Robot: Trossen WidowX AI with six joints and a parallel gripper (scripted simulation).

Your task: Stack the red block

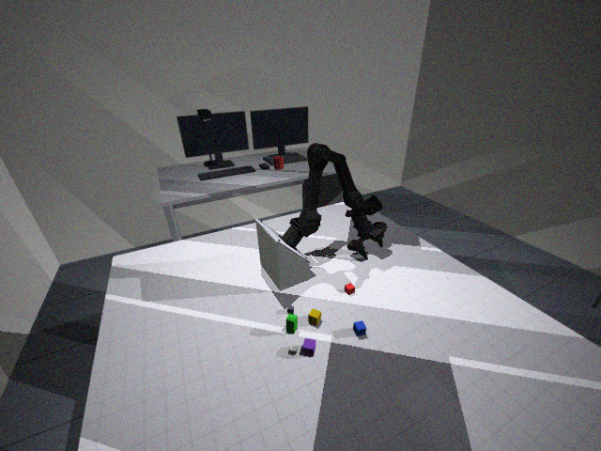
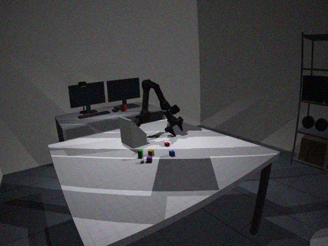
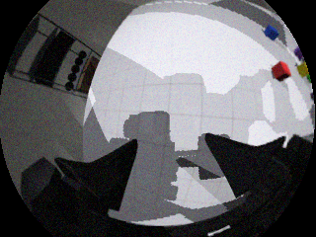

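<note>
The red block is 13 cm ahead of my gripper tip and 22 cm to the right of it. From my gripper tip the other things lie so: blue block (29 cm ahead, 30 cm to the right); purple block (27 cm ahead, 46 cm to the right); yellow block (18 cm ahead, 40 cm to the right).
</note>
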